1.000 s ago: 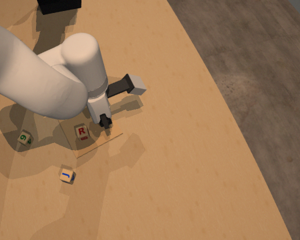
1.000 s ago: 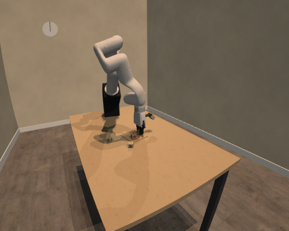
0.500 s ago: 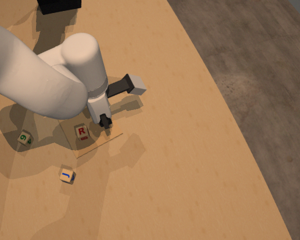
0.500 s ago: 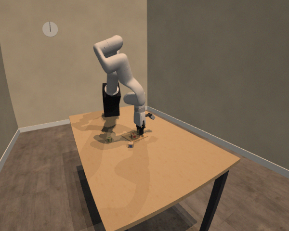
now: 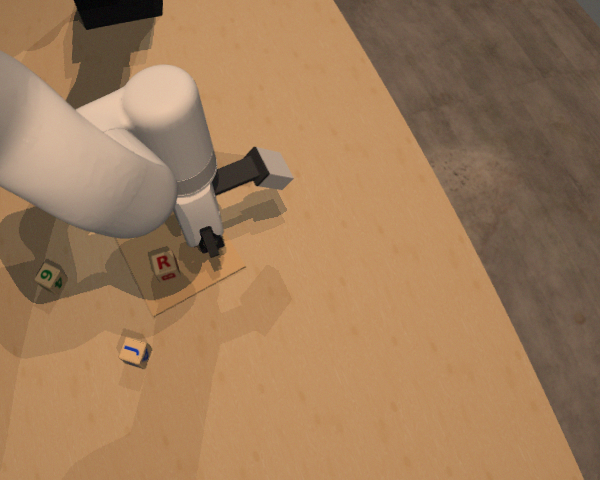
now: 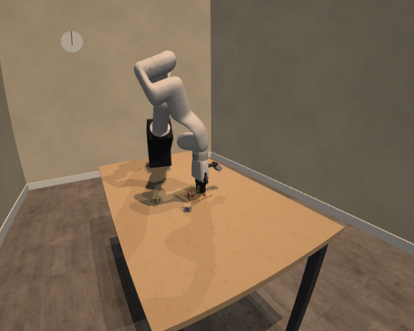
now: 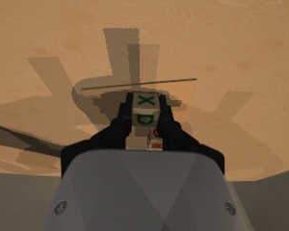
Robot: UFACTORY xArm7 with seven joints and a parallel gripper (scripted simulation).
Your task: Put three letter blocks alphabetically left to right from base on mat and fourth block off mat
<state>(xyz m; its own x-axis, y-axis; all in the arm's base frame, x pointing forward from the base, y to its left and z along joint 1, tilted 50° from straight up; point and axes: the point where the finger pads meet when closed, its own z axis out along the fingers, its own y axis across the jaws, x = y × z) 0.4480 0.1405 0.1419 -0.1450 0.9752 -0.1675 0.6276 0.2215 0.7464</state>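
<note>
The green D block is 1 cm below my hand. From my hand the other things lie so: tan mat: 5 cm to the right, 3 cm below, 1 cm ahead.
</note>
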